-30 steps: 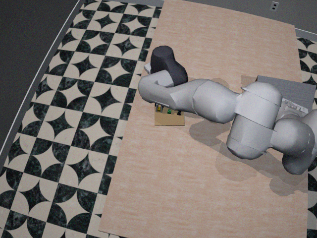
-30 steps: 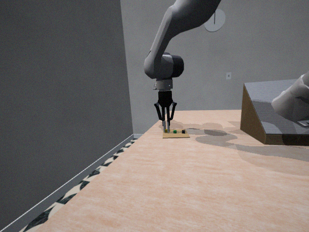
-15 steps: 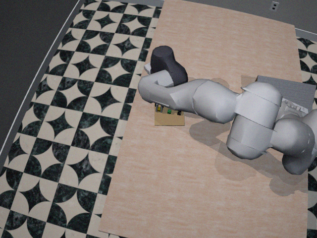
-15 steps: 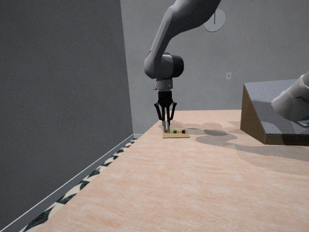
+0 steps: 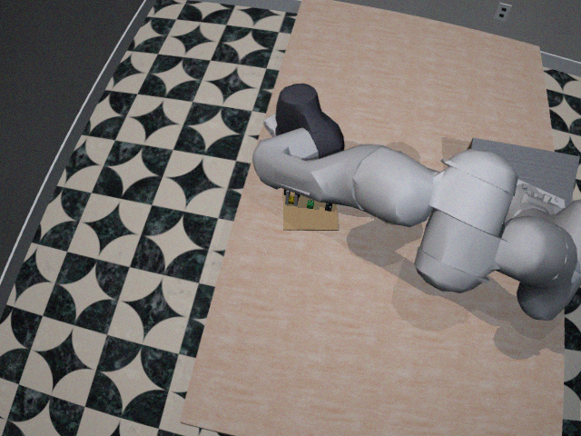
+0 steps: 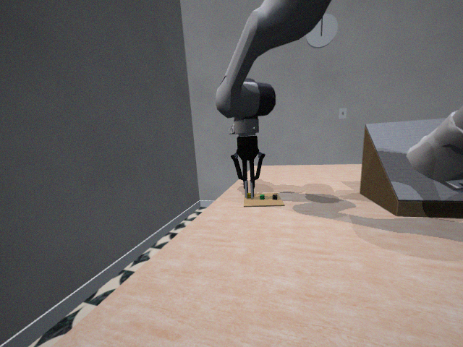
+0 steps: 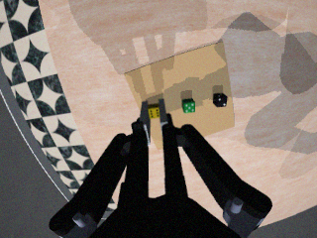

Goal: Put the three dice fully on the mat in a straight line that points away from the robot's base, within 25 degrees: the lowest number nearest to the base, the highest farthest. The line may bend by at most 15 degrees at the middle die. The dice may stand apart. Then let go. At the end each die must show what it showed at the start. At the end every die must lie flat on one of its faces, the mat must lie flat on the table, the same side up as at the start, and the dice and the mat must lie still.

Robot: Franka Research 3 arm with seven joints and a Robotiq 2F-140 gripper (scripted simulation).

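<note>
The yellow die lies 30 mm below my hand. The rest, counted from my hand: green die: 50 mm behind, 30 mm below; tan mat: 50 mm behind, 40 mm below; black die: 100 mm behind, 30 mm below.
</note>
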